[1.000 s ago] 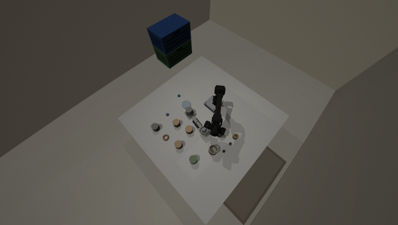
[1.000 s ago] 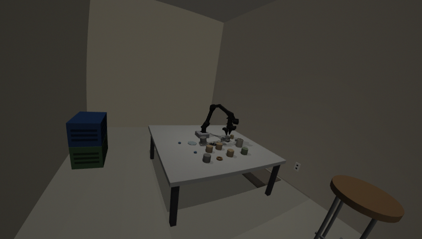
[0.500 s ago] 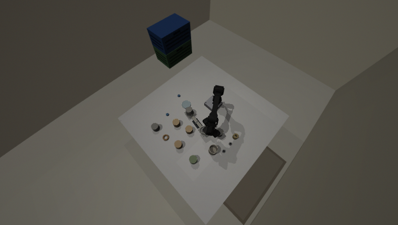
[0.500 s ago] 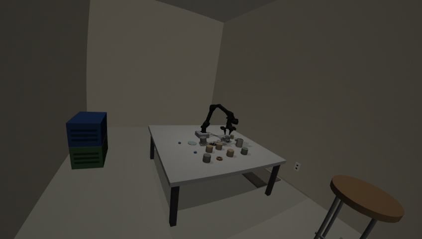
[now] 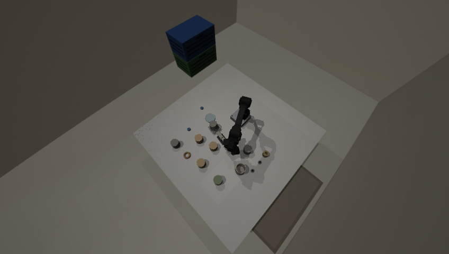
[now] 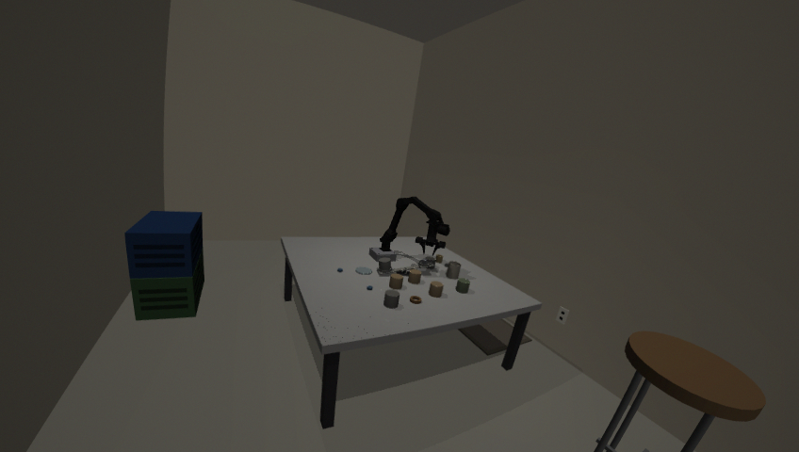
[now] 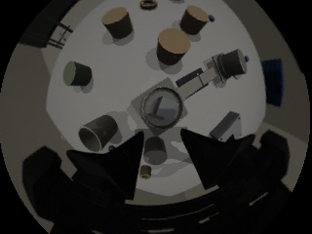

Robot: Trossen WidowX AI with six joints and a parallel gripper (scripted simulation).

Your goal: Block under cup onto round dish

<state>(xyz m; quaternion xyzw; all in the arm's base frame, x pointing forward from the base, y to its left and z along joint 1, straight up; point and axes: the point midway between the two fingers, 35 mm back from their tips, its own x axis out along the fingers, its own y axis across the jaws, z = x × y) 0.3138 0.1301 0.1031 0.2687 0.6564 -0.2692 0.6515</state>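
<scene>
My gripper tip is now 10 mm past the balance, 150 mm to the left of it and 100 mm above it.
</scene>
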